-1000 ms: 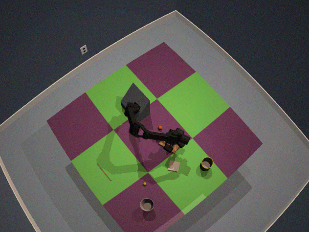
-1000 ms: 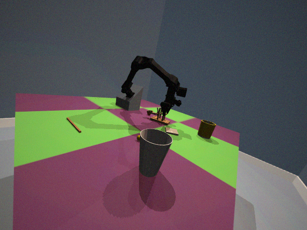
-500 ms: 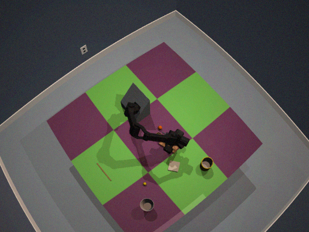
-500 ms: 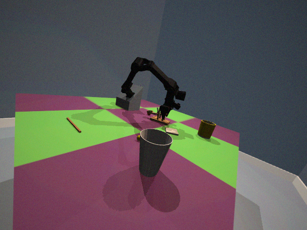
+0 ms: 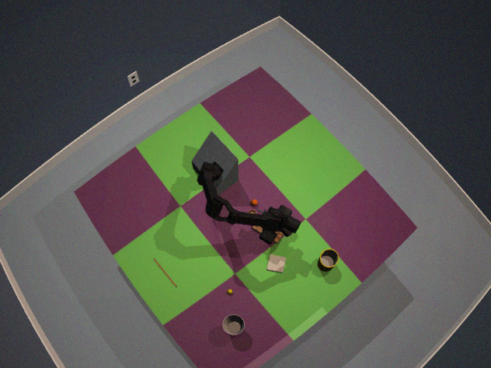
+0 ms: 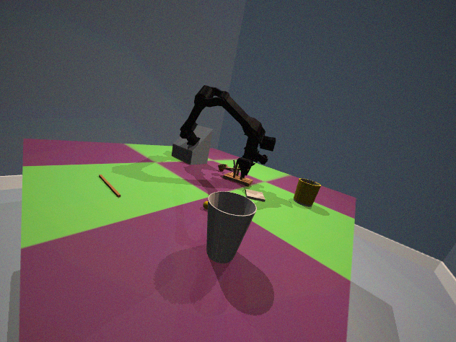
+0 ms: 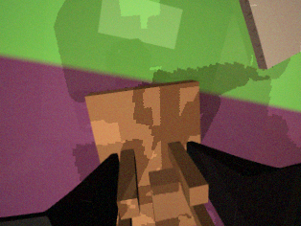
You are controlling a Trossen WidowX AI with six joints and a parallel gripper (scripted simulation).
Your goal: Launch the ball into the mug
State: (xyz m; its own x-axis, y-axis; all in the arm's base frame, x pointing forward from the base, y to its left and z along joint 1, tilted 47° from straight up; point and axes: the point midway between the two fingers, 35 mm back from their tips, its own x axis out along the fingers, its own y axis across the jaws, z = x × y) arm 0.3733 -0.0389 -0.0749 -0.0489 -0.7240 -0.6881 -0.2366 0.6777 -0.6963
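The orange ball lies 170 mm behind my gripper tip, 30 mm to the left of it and 20 mm below it. Also, from my gripper tip: flat beige tile 120 mm ahead, 100 mm to the right, 30 mm below; wooden catapult 70 mm behind, 10 mm to the right, 20 mm above; yellow mug 280 mm ahead, 70 mm to the left.
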